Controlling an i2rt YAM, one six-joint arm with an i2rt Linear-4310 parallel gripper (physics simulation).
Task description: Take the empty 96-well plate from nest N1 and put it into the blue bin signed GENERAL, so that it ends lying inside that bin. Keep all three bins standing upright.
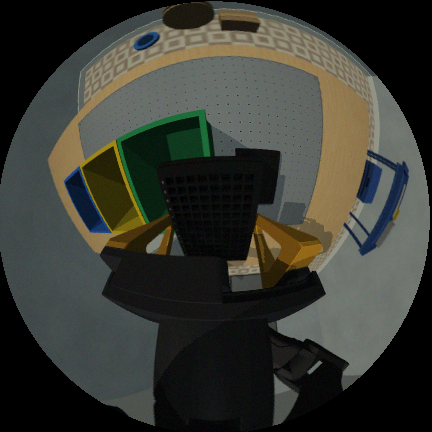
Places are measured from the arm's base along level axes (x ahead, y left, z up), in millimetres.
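Where they show: gripper, fingertip midpoint: [213,217].
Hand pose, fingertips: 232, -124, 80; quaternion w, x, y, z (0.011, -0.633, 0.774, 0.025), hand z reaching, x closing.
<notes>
After its pixels a point has its place, as x, y, z.
A black plate [211,197] {260, -129, 89} with a grid of wells is held between the orange fingers of my gripper [213,217] {232, -124, 80}, which is shut on it. The plate is raised above the table and hides part of the green bin. A black block [269,172] {196, -262, -137} shows behind the plate's upper right; I cannot tell whether it is nest N1. The blue bin [86,200] {287, 259, -16} stands upright at the far left, well to the left of the plate. No sign on it can be read.
The yellow bin [112,187] {279, 127, -36} and the green bin [145,160] {303, -7, -24} stand upright between the blue bin and the plate. A grey perforated board [270,100] {396, -291, -149} lies on the wooden table [345,110] {435, -624, -162}. A blue ring-shaped object [146,41] is at the top left. A blue chair-like object [392,205] is at the right.
</notes>
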